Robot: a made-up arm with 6 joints.
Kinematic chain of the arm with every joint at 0, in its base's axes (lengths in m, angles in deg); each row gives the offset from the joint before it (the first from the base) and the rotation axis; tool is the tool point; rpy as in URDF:
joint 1: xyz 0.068 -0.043 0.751 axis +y
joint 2: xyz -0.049 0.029 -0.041 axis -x
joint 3: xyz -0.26 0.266 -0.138 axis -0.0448 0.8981 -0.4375
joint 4: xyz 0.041 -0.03 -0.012 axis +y
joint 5: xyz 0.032 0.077 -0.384 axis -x
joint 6: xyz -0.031 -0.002 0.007 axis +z
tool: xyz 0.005 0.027 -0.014 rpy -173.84 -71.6 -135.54
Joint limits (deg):
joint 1: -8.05..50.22
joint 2: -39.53..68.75
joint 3: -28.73..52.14
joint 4: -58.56..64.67
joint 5: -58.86..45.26
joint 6: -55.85..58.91
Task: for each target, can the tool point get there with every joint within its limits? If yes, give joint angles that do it. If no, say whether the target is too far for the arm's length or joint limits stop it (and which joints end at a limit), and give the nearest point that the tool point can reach.
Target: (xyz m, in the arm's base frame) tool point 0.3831 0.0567 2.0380
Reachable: no: too far | nearest point -0.1518 0.3555 1.3649 | short by 0.910 m
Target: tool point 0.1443 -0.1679 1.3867
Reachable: no: joint limits stop it (at a limit: joint 1, joint 2, joint 3, joint 4, joint 5, joint 6) | nearest point -0.1518 0.3555 1.3649 | short by 0.602 m
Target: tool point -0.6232 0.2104 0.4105
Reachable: yes | joints 27.79 10.31 43.45 -12.14 15.23 24.54
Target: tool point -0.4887 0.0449 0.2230
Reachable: yes | joints 16.79 26.12 -0.82 18.86 31.89 -16.45
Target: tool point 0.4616 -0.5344 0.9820
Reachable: no: joint limits stop it (at a limit: joint 1, joint 2, joint 4, joint 5, joint 6) | nearest point 0.1575 -0.3107 0.3149 | short by 0.766 m
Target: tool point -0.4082 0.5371 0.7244
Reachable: yes | joints 41.11 -30.86 -13.01 24.59 24.13 -34.03
